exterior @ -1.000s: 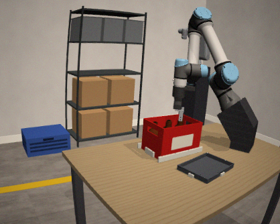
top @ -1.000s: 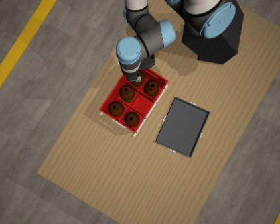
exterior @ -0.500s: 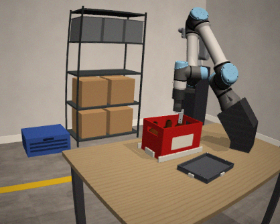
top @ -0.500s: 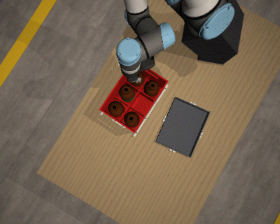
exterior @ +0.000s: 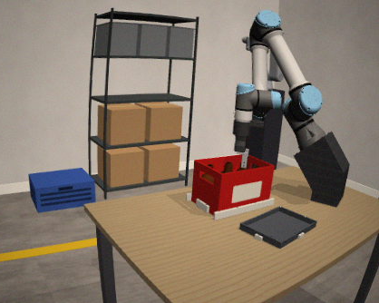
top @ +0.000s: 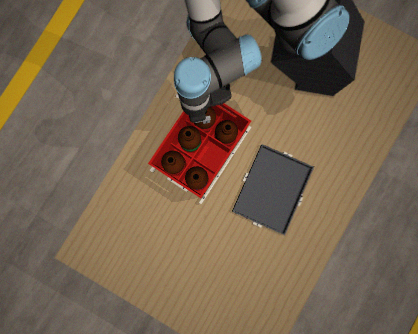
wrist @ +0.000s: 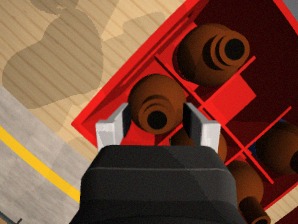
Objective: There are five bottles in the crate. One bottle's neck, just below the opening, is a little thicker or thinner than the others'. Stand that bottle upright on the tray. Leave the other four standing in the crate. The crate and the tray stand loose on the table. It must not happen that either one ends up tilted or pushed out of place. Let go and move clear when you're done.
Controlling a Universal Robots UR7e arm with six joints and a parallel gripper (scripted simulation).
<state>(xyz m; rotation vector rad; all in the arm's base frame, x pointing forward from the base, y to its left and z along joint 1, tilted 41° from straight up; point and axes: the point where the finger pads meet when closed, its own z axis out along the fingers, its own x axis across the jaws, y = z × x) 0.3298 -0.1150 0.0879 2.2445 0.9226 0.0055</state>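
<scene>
Now: the red crate 90 mm ahead of my hand, 30 mm to the left of it and 80 mm below it. The rest, counted from my hand: dark grey tray: 100 mm ahead, 310 mm to the left, 150 mm below.
</scene>
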